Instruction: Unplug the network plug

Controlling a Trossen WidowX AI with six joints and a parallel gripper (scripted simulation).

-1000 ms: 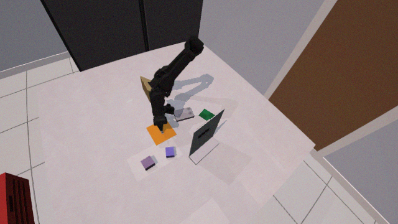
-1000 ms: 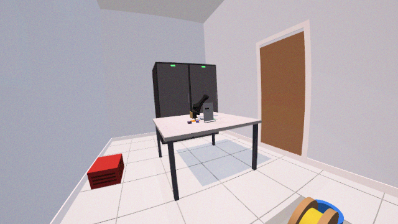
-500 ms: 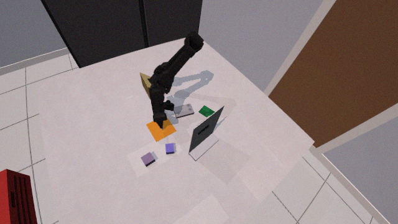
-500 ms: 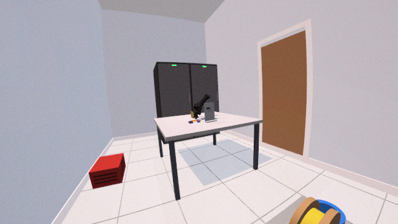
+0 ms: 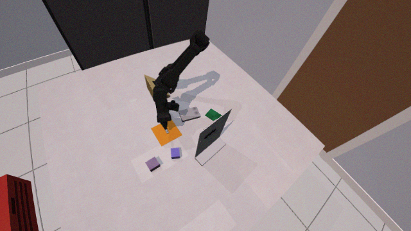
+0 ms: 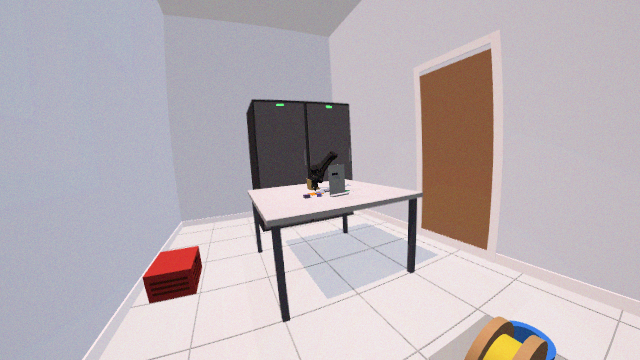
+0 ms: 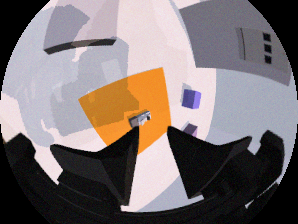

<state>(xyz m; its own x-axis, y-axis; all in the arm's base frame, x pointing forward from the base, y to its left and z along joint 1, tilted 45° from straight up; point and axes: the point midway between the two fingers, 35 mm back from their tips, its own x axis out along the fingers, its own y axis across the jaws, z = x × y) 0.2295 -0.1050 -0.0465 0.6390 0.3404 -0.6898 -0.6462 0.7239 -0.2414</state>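
The network plug lies 3 cm below my gripper tip. From my gripper tip the other things lie so: orange square (3 cm below); then grey square (1 cm behind, 16 cm to the left, 3 cm below); then upright panel (21 cm ahead, 10 cm to the left, 9 cm above).
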